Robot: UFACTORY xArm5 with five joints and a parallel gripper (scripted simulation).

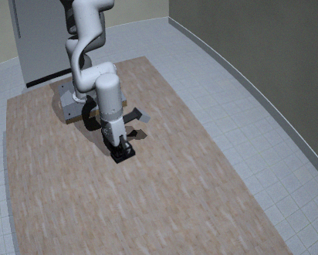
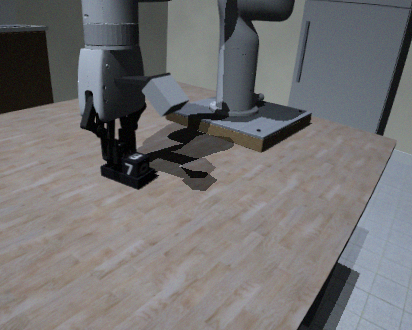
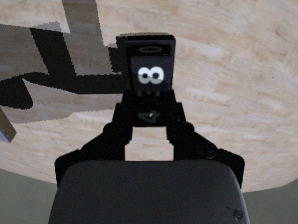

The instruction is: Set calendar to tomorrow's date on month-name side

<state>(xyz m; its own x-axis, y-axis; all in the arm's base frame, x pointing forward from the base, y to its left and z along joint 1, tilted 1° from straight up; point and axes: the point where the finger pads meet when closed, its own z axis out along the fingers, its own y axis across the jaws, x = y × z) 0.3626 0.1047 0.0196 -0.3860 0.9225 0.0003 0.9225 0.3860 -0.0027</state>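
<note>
My gripper is now 40 mm above the tray, 20 mm to the right of it and 10 mm past it.
</note>
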